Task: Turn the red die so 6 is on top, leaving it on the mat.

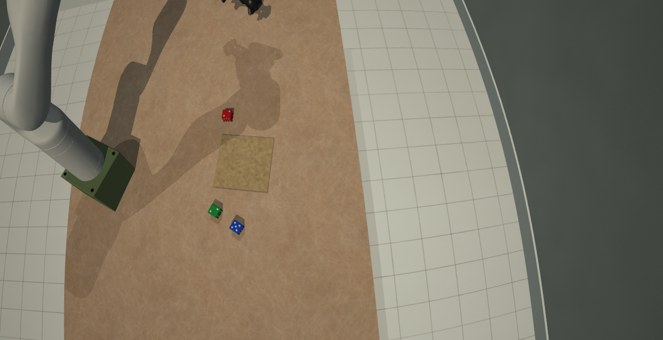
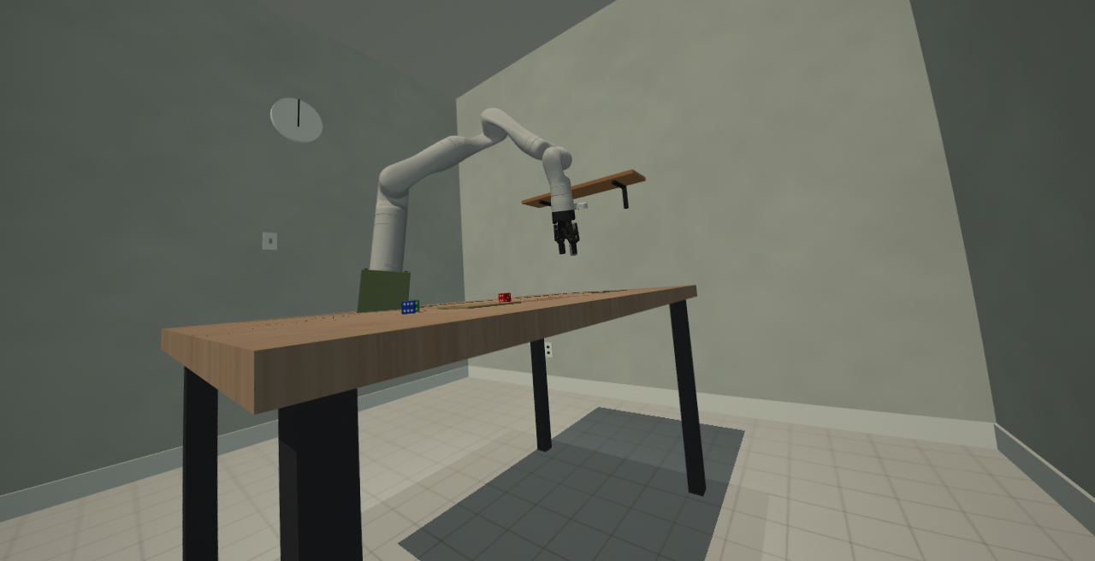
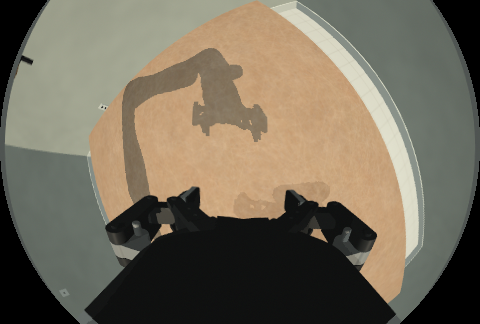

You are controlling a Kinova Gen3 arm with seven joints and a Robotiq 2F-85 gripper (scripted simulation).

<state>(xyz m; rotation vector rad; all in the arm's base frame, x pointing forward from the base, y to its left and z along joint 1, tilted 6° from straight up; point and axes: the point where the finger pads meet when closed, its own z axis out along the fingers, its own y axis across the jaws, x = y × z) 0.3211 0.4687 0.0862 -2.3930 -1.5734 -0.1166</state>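
Now: the green die 530 mm to the right of my hand, 130 mm below it and 10 mm ahead of it. Also, from my hand: red die (280 mm to the right, 130 mm below, 10 mm ahead); then tan mat (400 mm to the right, 140 mm below, 70 mm ahead); then blue die (560 mm to the right, 130 mm below, 70 mm ahead).
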